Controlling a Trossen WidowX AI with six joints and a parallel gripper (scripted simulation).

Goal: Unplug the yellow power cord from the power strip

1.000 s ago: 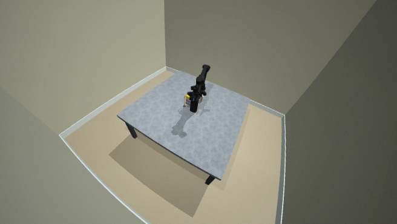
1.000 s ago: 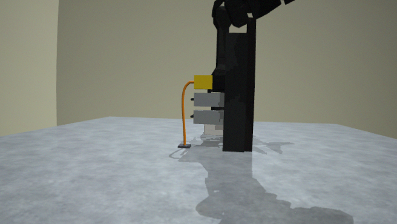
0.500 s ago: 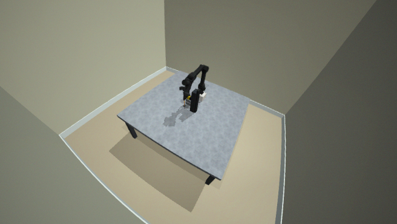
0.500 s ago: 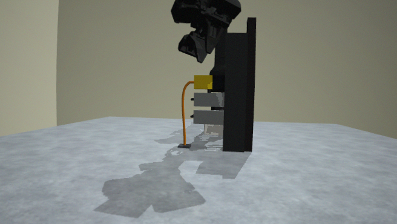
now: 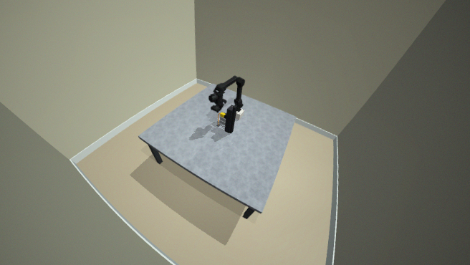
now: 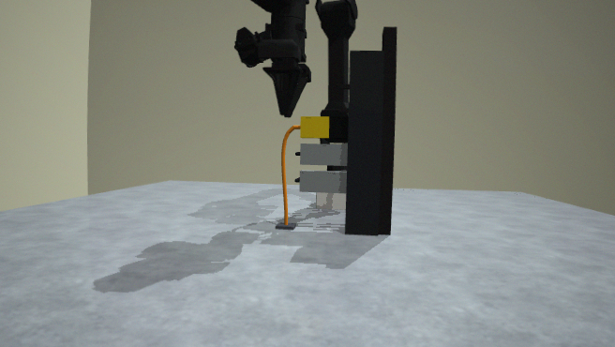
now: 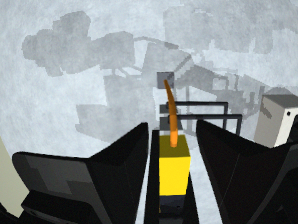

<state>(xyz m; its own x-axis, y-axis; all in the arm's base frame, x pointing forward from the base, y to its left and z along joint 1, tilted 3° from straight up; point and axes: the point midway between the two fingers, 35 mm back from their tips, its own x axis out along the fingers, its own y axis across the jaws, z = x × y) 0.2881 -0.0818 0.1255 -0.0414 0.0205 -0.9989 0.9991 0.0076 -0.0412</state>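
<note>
My gripper tip is 7 cm to the right of the yellow plug, 1 cm past it and 1 cm above it. The rest, counted from my gripper tip: dark foot: 18 cm below.
</note>
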